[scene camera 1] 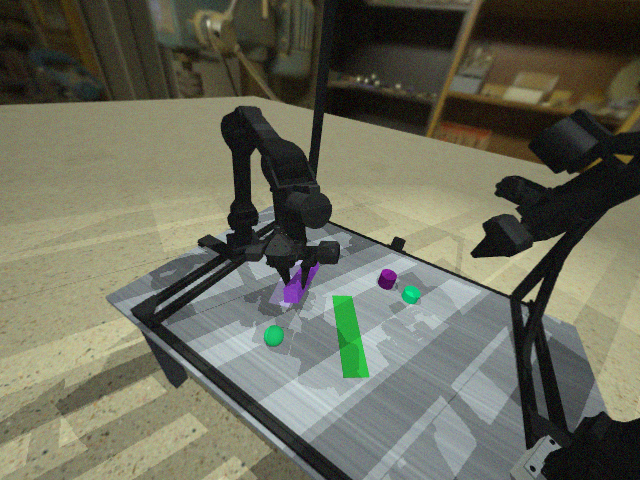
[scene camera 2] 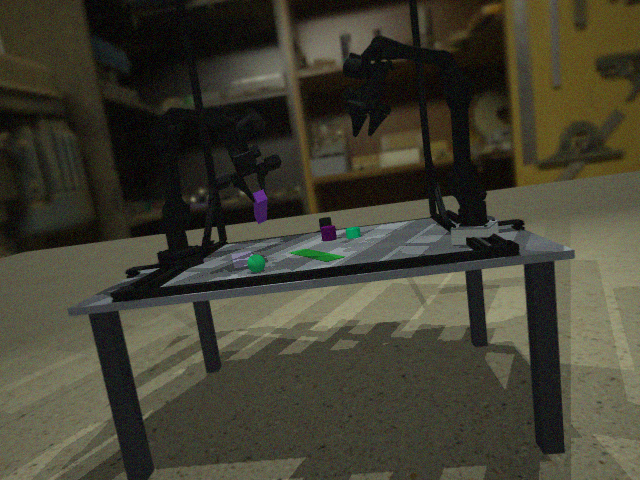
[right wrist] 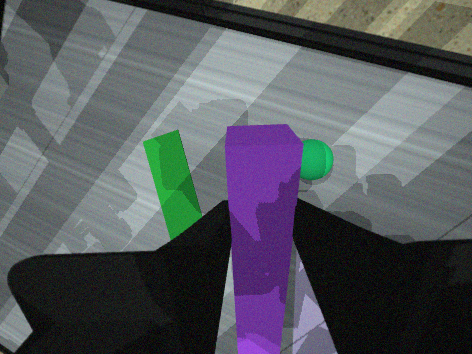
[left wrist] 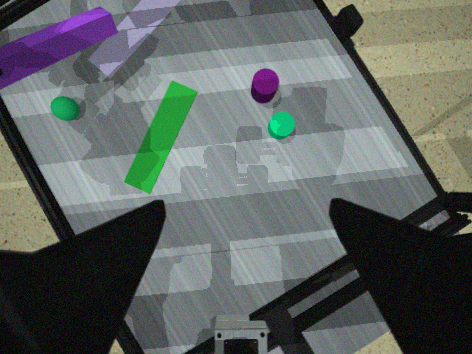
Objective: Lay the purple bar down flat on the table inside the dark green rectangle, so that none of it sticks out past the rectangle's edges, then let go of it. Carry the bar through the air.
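Where they show: left gripper, between the fingertips: (scene camera 1: 486, 250) (scene camera 2: 362, 136) (left wrist: 247, 206); right gripper, between the fingertips: (scene camera 1: 296, 287) (scene camera 2: 260, 200) (right wrist: 259, 207); left arm's base, origin of its link: (scene camera 2: 474, 224); right arm's base, origin of its link: (scene camera 1: 243, 239) (scene camera 2: 178, 249).
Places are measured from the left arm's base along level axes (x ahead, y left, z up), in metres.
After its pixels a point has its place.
Observation:
The purple bar (scene camera 1: 292, 294) {y 0.339, x 0.453, z 0.164 m} (scene camera 2: 260, 207) {y 0.315, x 0.486, z 0.126 m} (left wrist: 60, 42) {y 0.251, x 0.531, z 0.121 m} (right wrist: 260, 160) {y 0.337, x 0.464, z 0.171 m} is in the air, well above the table. My right gripper (scene camera 1: 296, 285) {y 0.318, x 0.480, z 0.146 m} (right wrist: 259, 207) {y 0.318, x 0.480, z 0.146 m} is shut on it, one finger on each long side; how far the bar tilts is hard to tell. The green rectangle (scene camera 1: 350, 335) {y 0.170, x 0.419, z -0.046 m} (scene camera 2: 316, 255) {y 0.179, x 0.419, z -0.046 m} (left wrist: 161, 137) {y 0.166, x 0.431, z -0.046 m} (right wrist: 172, 185) {y 0.184, x 0.392, z -0.046 m} lies bare on the table, to the right of the bar in both scene views. In the right wrist view a finger hides its near end. My left gripper (scene camera 1: 485, 222) (scene camera 2: 362, 134) {y -0.002, x 0.315, z 0.286 m} (left wrist: 247, 206) {y -0.002, x 0.315, z 0.286 m} is open and empty, high above the table.
A pale purple rectangle (scene camera 1: 277, 298) {y 0.305, x 0.614, z -0.046 m} (scene camera 2: 239, 259) {y 0.237, x 0.690, z -0.046 m} (left wrist: 135, 37) {y 0.226, x 0.659, z -0.046 m} lies on the table near the bar. A green ball (scene camera 1: 273, 335) {y 0.368, x 0.480, z -0.001 m} (scene camera 2: 255, 263) {y 0.381, x 0.476, z -0.018 m} (left wrist: 65, 108) {y 0.347, x 0.485, z -0.004 m} (right wrist: 317, 160) {y 0.365, x 0.494, z 0.002 m} stands left of the green rectangle in the scene views. A purple cylinder (scene camera 1: 387, 279) {y -0.036, x 0.515, z -0.003 m} (left wrist: 265, 86) {y -0.055, x 0.518, z 0.000 m} and a teal cylinder (scene camera 1: 410, 295) {y -0.070, x 0.438, z -0.015 m} (left wrist: 281, 125) {y -0.088, x 0.444, z -0.015 m} stand behind it.

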